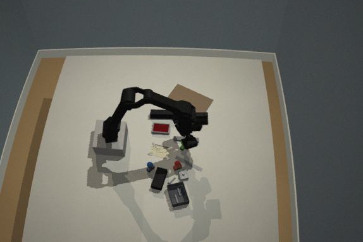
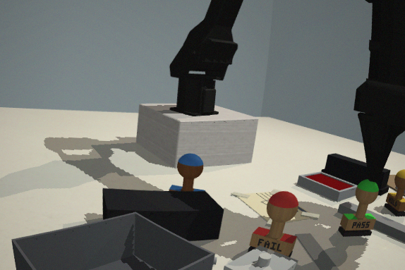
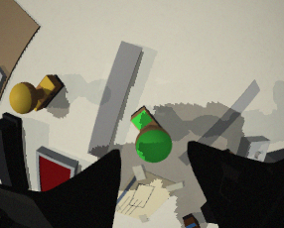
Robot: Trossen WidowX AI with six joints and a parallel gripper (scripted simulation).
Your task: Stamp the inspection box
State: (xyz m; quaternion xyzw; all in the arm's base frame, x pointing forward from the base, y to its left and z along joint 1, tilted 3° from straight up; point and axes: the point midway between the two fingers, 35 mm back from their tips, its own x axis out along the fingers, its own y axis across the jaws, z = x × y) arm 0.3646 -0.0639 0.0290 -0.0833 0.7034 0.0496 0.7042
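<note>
My gripper tip is now 50 mm above the pass stamp. The rest, counted from my gripper tip: grey bar 20 mm ahead, 40 mm to the left, 70 mm below; then yellow stamp 30 mm ahead, 120 mm to the left, 50 mm below; then red fail stamp 50 mm behind, 120 mm to the right, 50 mm below.
</note>
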